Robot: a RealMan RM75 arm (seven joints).
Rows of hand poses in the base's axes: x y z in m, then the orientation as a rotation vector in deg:
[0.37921 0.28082 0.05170 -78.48 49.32 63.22]
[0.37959 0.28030 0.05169 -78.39 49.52 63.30]
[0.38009 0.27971 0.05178 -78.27 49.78 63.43]
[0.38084 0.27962 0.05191 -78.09 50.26 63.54]
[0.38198 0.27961 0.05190 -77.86 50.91 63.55]
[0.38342 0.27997 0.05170 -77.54 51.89 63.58]
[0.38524 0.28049 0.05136 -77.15 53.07 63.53]
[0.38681 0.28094 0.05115 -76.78 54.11 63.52]
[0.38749 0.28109 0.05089 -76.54 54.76 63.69]
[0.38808 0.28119 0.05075 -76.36 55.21 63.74]
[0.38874 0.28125 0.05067 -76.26 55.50 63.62]
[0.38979 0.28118 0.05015 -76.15 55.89 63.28]
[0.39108 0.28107 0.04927 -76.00 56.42 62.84]
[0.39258 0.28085 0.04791 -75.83 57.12 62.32]
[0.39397 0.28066 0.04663 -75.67 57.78 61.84]
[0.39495 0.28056 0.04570 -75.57 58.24 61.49]
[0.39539 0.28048 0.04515 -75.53 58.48 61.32]
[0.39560 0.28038 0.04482 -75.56 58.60 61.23]
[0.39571 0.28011 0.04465 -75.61 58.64 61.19]
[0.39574 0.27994 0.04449 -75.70 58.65 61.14]
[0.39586 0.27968 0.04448 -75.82 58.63 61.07]
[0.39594 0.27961 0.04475 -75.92 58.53 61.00]
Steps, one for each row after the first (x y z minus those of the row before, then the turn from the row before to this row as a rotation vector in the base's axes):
[0.00038 -0.00052 -0.00001 -0.04 0.19 -0.07]
[0.00050 -0.00059 0.00009 -0.04 0.26 -0.07]
[0.00075 -0.00009 0.00013 -0.13 0.39 -0.19]
[0.00114 -0.00001 -0.00001 -0.20 0.43 -0.34]
[0.00144 0.00036 -0.00020 -0.32 0.66 -0.49]
[0.00182 0.00052 -0.00034 -0.39 0.74 -0.64]
[0.00157 0.00045 -0.00021 -0.33 0.68 -0.56]
[0.00068 0.00015 -0.00026 -0.18 0.54 -0.24]
[0.00059 0.00010 -0.00014 -0.12 0.34 -0.21]
[0.00066 0.00006 -0.00008 -0.11 0.12 -0.23]
[0.00105 -0.00007 -0.00052 -0.19 0.04 -0.40]
[0.00129 -0.00011 -0.00088 -0.26 0.07 -0.53]
[0.00150 -0.00022 -0.00136 -0.36 0.13 -0.65]
[0.00139 -0.00019 -0.00128 -0.34 0.13 -0.60]
[0.00098 -0.00010 -0.00093 -0.25 0.08 -0.42]
[0.00044 -0.00008 -0.00055 -0.14 0.05 -0.20]
[0.00021 -0.00010 -0.00033 -0.10 0.01 -0.08]
[0.00011 -0.00027 -0.00017 -0.06 -0.01 -0.01]
[0.00003 -0.00017 -0.00016 -0.08 -0.04 0.02]
[0.00012 -0.00026 -0.00001 -0.08 -0.08 0.03]
[0.00008 -0.00007 0.00027 -0.03 -0.12 0.04]

